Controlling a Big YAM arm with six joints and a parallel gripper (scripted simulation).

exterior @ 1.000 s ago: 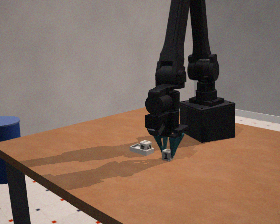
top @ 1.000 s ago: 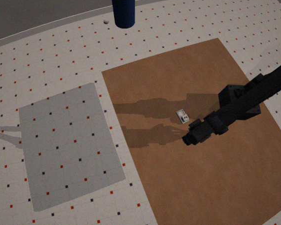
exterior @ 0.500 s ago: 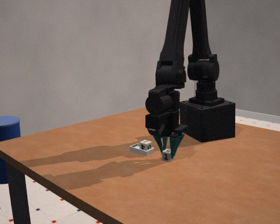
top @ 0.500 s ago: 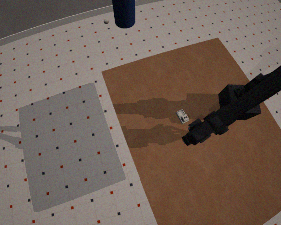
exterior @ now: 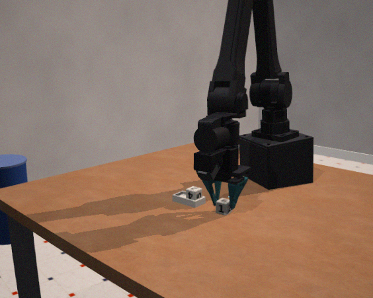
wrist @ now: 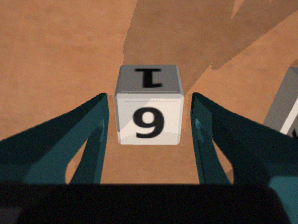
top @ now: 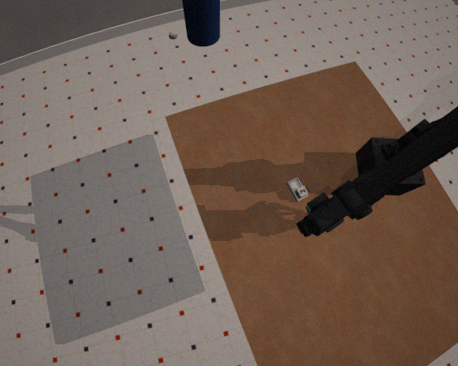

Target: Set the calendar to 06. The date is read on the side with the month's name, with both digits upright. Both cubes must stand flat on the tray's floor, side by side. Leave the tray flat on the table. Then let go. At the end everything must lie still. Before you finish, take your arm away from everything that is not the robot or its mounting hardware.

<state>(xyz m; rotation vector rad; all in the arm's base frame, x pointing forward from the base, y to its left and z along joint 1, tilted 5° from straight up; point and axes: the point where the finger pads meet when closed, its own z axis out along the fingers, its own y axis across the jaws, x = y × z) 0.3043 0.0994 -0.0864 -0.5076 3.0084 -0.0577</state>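
The white digit cube is 1 cm below my hand. Round my hand: white tray (10 cm to the right, 2 cm ahead, 1 cm below).
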